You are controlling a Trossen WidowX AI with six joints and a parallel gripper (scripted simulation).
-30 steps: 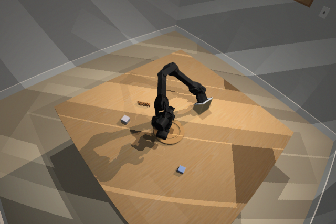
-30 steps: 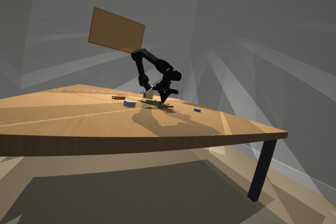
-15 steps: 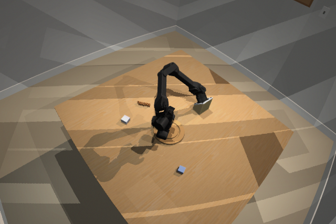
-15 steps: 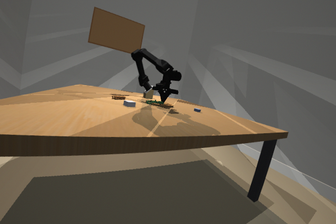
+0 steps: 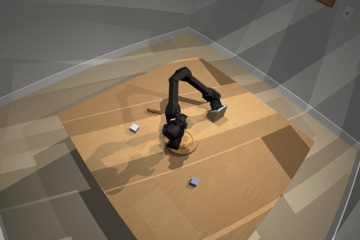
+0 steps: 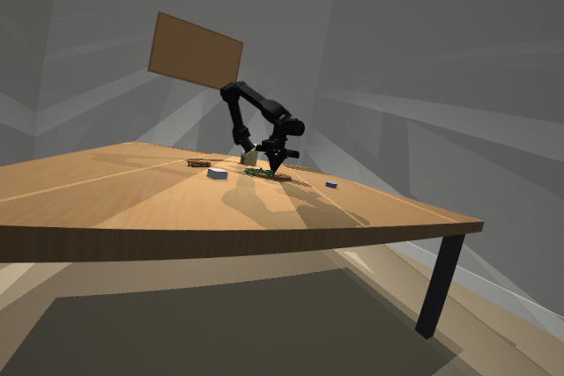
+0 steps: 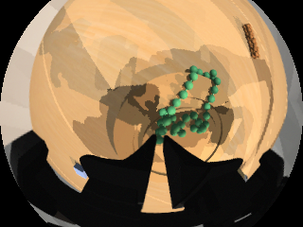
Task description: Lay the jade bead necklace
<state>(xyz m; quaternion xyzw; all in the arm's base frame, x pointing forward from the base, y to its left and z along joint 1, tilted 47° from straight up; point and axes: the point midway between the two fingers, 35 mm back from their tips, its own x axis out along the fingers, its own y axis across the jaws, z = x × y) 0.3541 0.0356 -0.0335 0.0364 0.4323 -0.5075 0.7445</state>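
My gripper tip is now 40 mm past the round wooden bead board, 10 mm to the left of it and 10 mm above it. The rest, counted from my gripper tip: blue block: 250 mm to the left, 50 mm ahead, 10 mm below; then pale grey block: 220 mm to the right, 160 mm ahead, 10 mm below.
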